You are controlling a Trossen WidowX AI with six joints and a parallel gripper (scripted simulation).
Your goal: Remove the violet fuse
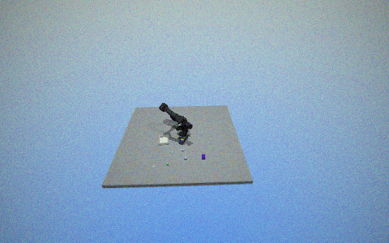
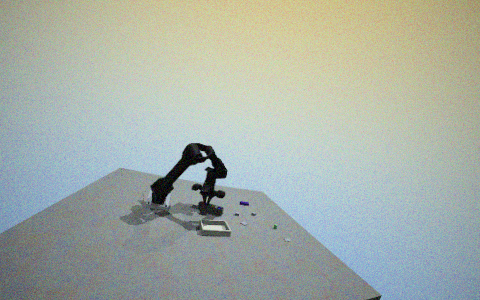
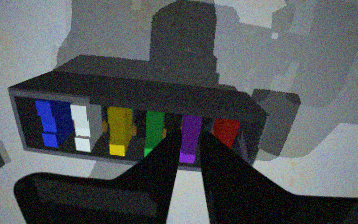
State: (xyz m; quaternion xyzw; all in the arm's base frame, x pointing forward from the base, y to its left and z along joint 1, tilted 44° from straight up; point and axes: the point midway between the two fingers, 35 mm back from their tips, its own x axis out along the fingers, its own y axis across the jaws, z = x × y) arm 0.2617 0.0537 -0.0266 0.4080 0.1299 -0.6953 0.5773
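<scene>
The red fuse is 2 cm behind my gripper tip, 1 cm to the left of it and 1 cm below it. The rest, counted from my gripper tip: green fuse: 2 cm ahead, 1 cm to the right, 1 cm below; yellow fuse: 4 cm ahead, 2 cm to the right, 1 cm below; violet fuse: 1 cm below.
</scene>
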